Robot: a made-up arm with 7 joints. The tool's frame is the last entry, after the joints. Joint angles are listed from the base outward. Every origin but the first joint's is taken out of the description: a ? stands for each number. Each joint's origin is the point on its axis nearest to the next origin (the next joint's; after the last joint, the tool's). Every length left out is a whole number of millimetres.
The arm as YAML. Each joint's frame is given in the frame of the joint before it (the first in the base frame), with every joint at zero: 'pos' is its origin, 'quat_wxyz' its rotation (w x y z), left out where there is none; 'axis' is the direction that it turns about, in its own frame. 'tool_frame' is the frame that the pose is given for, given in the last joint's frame.
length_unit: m
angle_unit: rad
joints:
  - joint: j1
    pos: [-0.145, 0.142, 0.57]
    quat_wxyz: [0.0, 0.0, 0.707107, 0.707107]
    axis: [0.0, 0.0, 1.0]
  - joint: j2
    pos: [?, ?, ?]
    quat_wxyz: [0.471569, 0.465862, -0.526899, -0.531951]
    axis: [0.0, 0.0, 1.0]
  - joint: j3
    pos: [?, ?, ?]
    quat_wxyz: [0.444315, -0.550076, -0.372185, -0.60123]
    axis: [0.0, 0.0, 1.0]
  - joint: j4
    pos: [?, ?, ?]
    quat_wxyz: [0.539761, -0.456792, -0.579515, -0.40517]
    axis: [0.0, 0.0, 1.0]
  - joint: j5
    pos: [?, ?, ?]
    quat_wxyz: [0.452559, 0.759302, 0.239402, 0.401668]
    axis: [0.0, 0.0, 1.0]
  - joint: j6
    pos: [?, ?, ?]
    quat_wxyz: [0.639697, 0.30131, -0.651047, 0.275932]
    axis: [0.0, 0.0, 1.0]
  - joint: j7
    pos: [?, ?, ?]
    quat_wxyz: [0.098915, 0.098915, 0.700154, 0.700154]
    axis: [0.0, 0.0, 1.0]
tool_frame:
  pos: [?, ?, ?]
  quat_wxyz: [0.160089, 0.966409, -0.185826, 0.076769]
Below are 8 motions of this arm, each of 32 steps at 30 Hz.
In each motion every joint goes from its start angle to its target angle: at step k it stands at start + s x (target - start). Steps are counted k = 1, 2, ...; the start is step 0. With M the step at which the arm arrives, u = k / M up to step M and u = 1 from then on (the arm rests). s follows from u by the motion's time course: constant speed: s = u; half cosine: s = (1 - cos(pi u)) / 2; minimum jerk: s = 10 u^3 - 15 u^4 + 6 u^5.
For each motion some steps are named. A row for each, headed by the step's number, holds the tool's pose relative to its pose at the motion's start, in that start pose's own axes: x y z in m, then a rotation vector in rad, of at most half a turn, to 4 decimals.
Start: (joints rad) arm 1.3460 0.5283 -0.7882 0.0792 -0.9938 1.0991 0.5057
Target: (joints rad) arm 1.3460 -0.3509 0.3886 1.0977 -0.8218 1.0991 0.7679
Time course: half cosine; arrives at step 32
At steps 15, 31, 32:
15: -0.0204 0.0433 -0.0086 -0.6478 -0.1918 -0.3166
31: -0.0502 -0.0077 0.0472 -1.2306 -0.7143 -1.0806
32: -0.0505 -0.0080 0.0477 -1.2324 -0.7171 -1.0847

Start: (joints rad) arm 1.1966 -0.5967 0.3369 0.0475 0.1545 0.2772 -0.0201
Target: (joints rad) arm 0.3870 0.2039 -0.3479 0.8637 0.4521 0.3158 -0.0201
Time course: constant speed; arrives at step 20
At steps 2, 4, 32:
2: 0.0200 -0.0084 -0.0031 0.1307 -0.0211 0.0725
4: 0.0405 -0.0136 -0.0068 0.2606 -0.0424 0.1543
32: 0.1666 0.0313 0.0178 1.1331 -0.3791 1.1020

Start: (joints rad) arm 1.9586 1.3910 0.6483 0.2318 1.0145 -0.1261 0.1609
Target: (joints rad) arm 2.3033 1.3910 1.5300 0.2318 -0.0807 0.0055 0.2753
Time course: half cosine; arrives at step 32
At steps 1, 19, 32:
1: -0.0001 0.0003 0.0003 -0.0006 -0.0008 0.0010
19: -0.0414 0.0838 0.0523 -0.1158 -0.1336 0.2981
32: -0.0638 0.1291 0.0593 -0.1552 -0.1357 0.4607

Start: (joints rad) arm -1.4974 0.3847 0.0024 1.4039 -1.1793 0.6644 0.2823
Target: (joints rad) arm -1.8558 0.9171 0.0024 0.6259 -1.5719 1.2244 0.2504
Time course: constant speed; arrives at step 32
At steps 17, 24, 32:
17: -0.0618 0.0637 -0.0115 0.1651 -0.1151 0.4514
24: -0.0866 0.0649 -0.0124 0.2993 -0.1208 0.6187
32: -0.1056 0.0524 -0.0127 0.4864 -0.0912 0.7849

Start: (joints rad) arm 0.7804 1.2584 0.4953 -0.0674 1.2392 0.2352 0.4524
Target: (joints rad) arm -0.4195 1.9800 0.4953 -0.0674 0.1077 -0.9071 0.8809
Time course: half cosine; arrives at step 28
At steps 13, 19, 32:
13: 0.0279 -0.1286 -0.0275 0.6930 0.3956 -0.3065
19: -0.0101 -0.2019 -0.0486 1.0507 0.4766 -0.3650
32: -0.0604 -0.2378 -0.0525 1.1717 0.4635 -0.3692

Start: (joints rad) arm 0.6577 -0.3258 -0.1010 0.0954 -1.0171 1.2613 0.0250
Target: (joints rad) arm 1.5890 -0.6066 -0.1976 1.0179 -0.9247 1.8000 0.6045
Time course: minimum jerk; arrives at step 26
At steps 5, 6, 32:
5: 0.0046 0.0118 0.0025 -0.0464 -0.0070 -0.0329
6: 0.0071 0.0191 0.0042 -0.0746 -0.0131 -0.0531
32: -0.0524 0.2384 0.0686 -0.5630 -0.6606 -0.5833

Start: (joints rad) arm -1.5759 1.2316 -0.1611 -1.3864 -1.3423 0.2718 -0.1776
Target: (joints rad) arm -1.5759 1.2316 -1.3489 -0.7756 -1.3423 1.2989 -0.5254
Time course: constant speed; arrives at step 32
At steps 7, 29, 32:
7: -0.0167 -0.0165 0.0376 -0.2750 -0.3336 -0.2370
29: -0.1095 0.0410 0.0734 -1.2980 -1.2151 -1.0268
32: -0.1165 0.0534 0.0670 -1.4400 -1.3055 -1.1577

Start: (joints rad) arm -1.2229 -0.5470 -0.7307 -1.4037 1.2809 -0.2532 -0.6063
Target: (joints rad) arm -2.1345 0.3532 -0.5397 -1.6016 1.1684 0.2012 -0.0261
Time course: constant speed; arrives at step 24
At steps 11, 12, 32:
11: -0.0257 0.1032 0.0247 0.3153 -0.1181 -0.0175
12: -0.0301 0.1089 0.0275 0.3541 -0.1219 -0.0294
32: -0.0906 0.1331 0.0512 0.8772 -0.0177 -0.3152

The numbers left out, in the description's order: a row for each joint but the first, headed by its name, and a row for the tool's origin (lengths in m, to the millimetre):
j2: -0.071 -0.006 0.0
j3: -0.233 -0.091 0.0
j4: -0.019 -0.019 0.0
j5: 0.048 0.08 0.0
j6: 0.069 0.1 0.0
j7: -0.053 -0.052 0.0
tool: 0.094 -0.025 0.0

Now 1 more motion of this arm.
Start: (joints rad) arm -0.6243 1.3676 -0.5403 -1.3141 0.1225 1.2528 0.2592
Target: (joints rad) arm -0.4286 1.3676 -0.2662 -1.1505 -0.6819 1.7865 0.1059
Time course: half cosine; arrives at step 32
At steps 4, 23, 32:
4: 0.0008 -0.0057 0.0031 0.0326 -0.0080 -0.0125
23: 0.0173 -0.1334 -0.0006 0.5285 -0.0245 -0.4267
32: 0.0192 -0.1590 -0.0169 0.5860 0.0172 -0.5520

